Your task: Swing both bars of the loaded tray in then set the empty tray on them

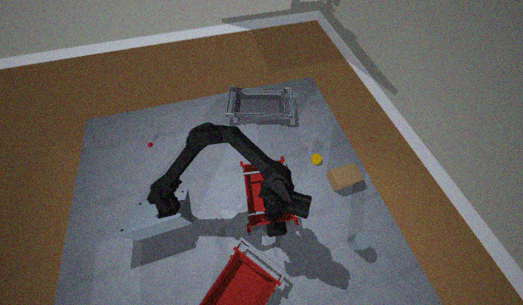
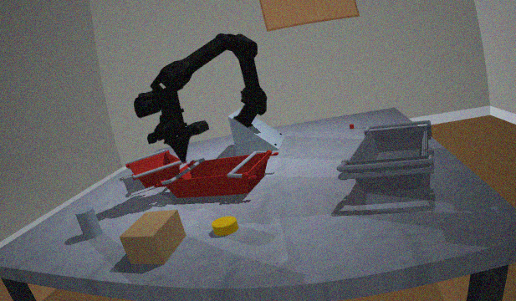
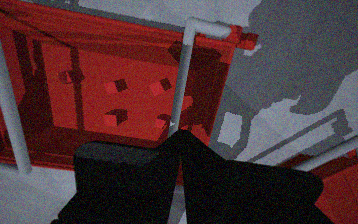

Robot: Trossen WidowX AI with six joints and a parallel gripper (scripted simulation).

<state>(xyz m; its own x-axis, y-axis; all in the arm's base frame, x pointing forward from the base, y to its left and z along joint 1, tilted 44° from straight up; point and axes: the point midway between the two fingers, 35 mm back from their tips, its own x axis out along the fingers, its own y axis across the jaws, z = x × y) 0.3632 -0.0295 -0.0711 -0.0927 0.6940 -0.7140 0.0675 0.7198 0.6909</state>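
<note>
The red tray lies 180 mm behind my gripper tip, 250 mm to the right of it and 40 mm below it. Round my gripper tip: tan box (360 mm ahead, 90 mm to the left, 60 mm below); then grey cylinder (300 mm ahead, 160 mm to the right, 50 mm below); then yellow disc (270 mm ahead, 210 mm to the left, 80 mm below).
</note>
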